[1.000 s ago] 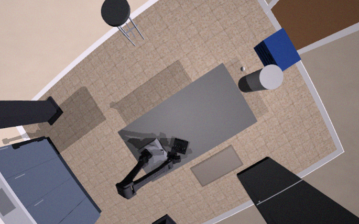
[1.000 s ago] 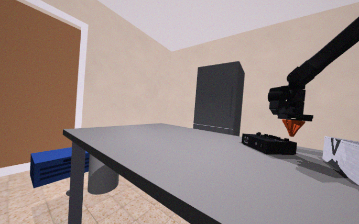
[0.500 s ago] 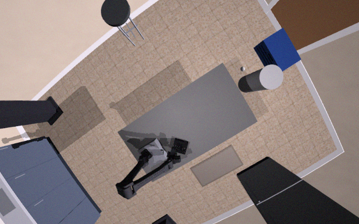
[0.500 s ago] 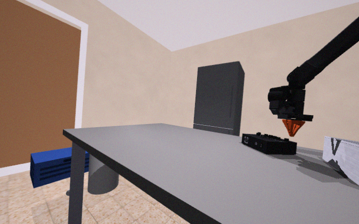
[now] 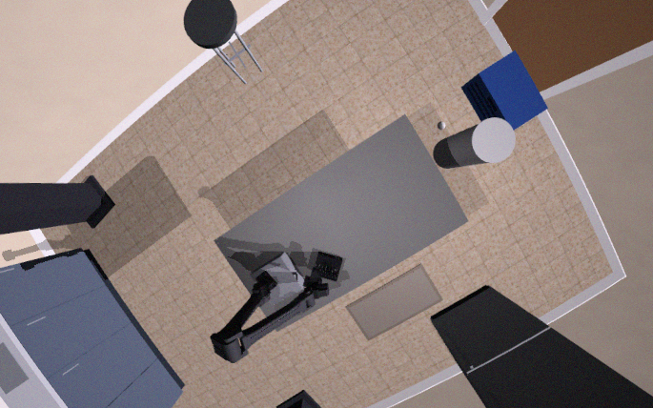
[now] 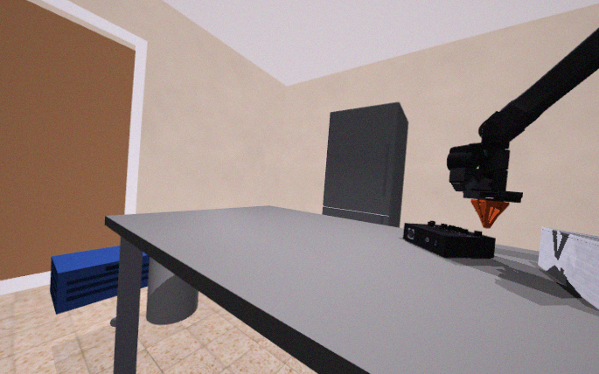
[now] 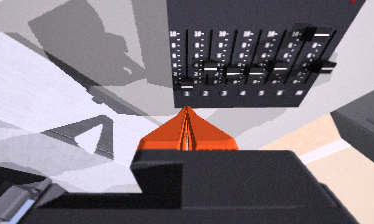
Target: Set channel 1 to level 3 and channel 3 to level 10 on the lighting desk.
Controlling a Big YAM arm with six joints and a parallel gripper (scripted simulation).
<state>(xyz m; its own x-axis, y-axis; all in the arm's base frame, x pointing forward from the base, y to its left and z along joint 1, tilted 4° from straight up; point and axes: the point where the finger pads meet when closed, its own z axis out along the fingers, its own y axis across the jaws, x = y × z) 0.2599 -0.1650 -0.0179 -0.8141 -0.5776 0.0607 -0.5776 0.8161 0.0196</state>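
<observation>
The channel 1 fader cap lies 2 cm ahead of my hand, 1 cm to the left of it and 2 cm below it. The rest, counted from my hand: channel 3 cap: 6 cm ahead, 1 cm to the right, 2 cm below.
</observation>
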